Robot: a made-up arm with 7 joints. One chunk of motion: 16 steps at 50 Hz.
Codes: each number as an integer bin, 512 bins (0 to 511) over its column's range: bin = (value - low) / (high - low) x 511, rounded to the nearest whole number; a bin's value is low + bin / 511 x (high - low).
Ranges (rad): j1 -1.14..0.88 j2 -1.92..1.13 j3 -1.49..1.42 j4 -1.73..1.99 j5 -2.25..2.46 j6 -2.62..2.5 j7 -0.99..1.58
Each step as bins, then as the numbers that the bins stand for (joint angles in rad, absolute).
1 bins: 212 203 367 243 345 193 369
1 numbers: -0.3020 -0.7084 0.6000 0.0390 0.9299 -0.6862 0.8658
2 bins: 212 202 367 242 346 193 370
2 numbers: -0.3020 -0.7143 0.6000 0.0317 0.9392 -0.6862 0.8709
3 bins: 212 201 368 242 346 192 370
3 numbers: -0.3020 -0.7203 0.6057 0.0317 0.9392 -0.6962 0.8709
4 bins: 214 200 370 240 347 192 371
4 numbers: -0.2941 -0.7263 0.6170 0.0172 0.9484 -0.6962 0.8759
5 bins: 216 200 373 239 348 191 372
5 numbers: -0.2861 -0.7263 0.6341 0.0099 0.9576 -0.7063 0.8809
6 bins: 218 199 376 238 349 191 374
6 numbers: -0.2782 -0.7322 0.6512 0.0026 0.9668 -0.7063 0.8910
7 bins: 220 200 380 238 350 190 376
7 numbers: -0.2703 -0.7263 0.6740 0.0026 0.9760 -0.7163 0.9010
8 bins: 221 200 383 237 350 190 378
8 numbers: -0.2664 -0.7263 0.6911 -0.0047 0.9760 -0.7163 0.9111
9 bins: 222 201 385 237 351 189 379
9 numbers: -0.2624 -0.7203 0.7025 -0.0047 0.9852 -0.7263 0.9161
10 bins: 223 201 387 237 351 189 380
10 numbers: -0.2585 -0.7203 0.7139 -0.0047 0.9852 -0.7263 0.9212
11 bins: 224 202 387 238 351 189 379
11 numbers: -0.2545 -0.7143 0.7139 0.0026 0.9852 -0.7263 0.9161
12 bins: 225 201 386 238 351 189 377
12 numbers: -0.2506 -0.7203 0.7082 0.0026 0.9852 -0.7263 0.9061
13 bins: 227 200 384 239 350 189 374
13 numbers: -0.2427 -0.7263 0.6968 0.0099 0.9760 -0.7263 0.8910
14 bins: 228 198 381 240 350 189 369
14 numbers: -0.2387 -0.7382 0.6797 0.0172 0.9760 -0.7263 0.8658
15 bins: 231 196 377 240 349 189 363
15 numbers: -0.2268 -0.7501 0.6569 0.0172 0.9668 -0.7263 0.8357
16 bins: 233 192 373 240 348 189 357
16 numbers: -0.2189 -0.7740 0.6341 0.0172 0.9576 -0.7263 0.8055
